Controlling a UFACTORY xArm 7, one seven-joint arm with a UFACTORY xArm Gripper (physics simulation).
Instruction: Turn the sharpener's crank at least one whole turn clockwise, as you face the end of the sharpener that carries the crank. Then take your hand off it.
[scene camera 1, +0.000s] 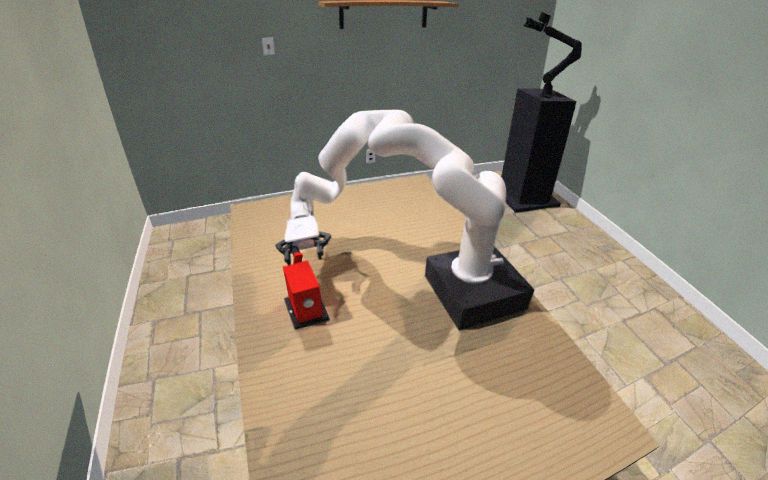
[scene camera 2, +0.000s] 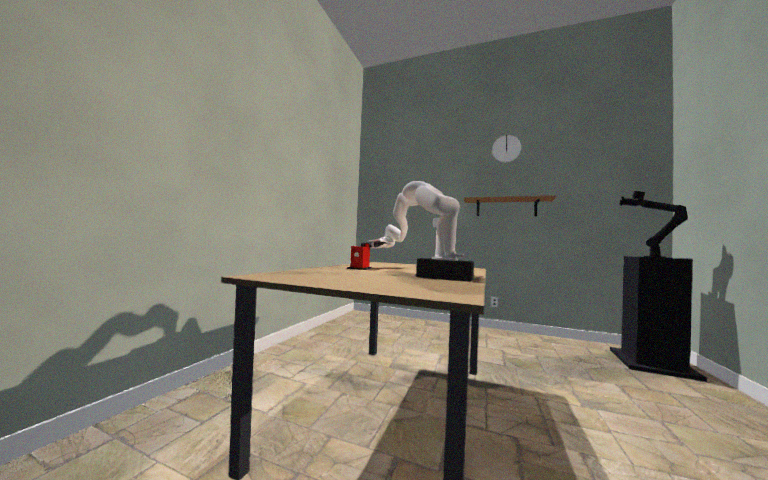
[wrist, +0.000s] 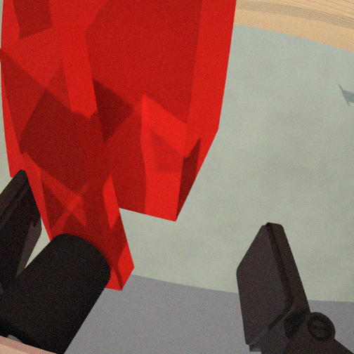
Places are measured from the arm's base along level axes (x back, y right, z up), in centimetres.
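Pixels of known places: gripper, fingertip midpoint: (scene camera 1: 303, 260) (scene camera 2: 367, 245); arm's base at its link origin: (scene camera 1: 472, 269) (scene camera 2: 444, 259).
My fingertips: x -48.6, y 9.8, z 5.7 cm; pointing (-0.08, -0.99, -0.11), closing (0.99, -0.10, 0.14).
Note:
Ahead of a thing's pixels: the offset from my fingertips to its top centre. "pt": to the spot under its first point. Level surfaces: height alone.
The red sharpener {pt dx -1.2, dy -6.6, dz -1.0 cm} (scene camera 1: 302, 278) (scene camera 2: 359, 256) (wrist: 150, 45) stands upright on its dark base {pt dx -6.5, dy -6.9, dz -13.0 cm} (scene camera 1: 289, 312) near the table's left side. Its red crank arm (scene camera 1: 297, 258) (wrist: 102, 200) points up, with its end above the body's top. The black crank handle (wrist: 62, 285) sticks out towards the wrist camera. My gripper (scene camera 1: 304, 258) (wrist: 145, 227) is open at the crank end. The handle lies between the spread fingers, much nearer the left finger in the wrist view and partly in front of it. Whether that finger touches the handle or crank arm cannot be told.
The arm's black base block (scene camera 1: 481, 288) (scene camera 2: 445, 268) stands on the wooden table {dz -13.8 cm} (scene camera 1: 362, 396) (scene camera 2: 339, 281), right of the sharpener. A black pedestal (scene camera 1: 538, 147) (scene camera 2: 656, 314) with a small black arm stands beyond the table. A wall shelf (scene camera 1: 387, 4) (scene camera 2: 509, 199) hangs at the back.

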